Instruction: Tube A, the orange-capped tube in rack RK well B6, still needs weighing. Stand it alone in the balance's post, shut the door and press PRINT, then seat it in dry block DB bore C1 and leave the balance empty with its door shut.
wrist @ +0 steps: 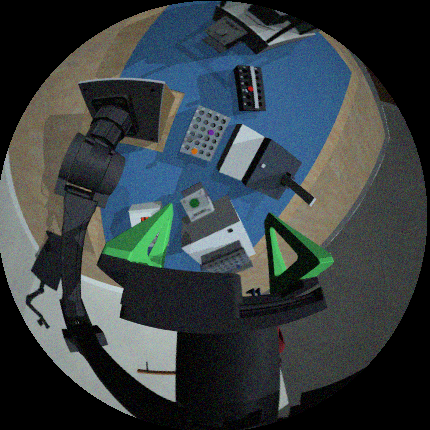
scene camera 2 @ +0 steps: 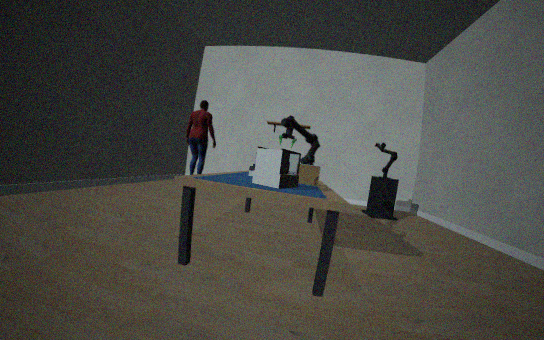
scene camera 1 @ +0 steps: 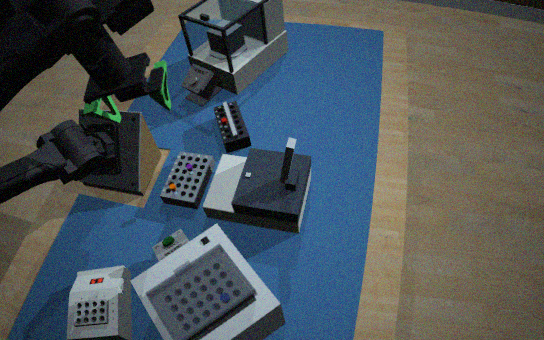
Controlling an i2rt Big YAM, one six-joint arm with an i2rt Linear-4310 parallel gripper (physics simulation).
same spot on well block: [scene camera 1: 207, 281] = [wrist: 234, 265]
same spot on balance: [scene camera 1: 237, 48] = [wrist: 286, 31]
